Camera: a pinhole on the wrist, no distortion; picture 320 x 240 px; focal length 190.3 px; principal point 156.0 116.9 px. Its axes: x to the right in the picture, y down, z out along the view. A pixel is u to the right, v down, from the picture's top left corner.
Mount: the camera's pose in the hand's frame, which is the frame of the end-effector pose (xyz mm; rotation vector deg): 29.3 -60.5 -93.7 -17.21 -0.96 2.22
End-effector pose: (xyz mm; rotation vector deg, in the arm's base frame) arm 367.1 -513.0 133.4 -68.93 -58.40 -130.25
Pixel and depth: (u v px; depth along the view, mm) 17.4 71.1 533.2
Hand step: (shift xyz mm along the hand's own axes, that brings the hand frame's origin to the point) -366.0 -41.2 449.4
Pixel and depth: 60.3 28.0 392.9
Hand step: -170.3 -127.6 333.8
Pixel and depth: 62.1 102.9 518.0
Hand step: -236.3 45.8 409.6
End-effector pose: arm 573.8 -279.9 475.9 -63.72 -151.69 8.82
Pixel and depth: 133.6 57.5 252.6
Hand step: -3.2 -62.3 170.6
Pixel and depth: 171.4 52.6 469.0
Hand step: 62.4 -71.6 401.6
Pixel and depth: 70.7 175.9 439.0
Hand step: -181.9 191.1 283.2
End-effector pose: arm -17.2 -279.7 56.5 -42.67 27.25 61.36
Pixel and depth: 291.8 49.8 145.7
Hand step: 131.8 -62.3 61.8
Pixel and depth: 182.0 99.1 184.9
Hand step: 51.0 -21.3 88.3
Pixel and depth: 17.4 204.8 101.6
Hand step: -48.6 11.3 -11.4
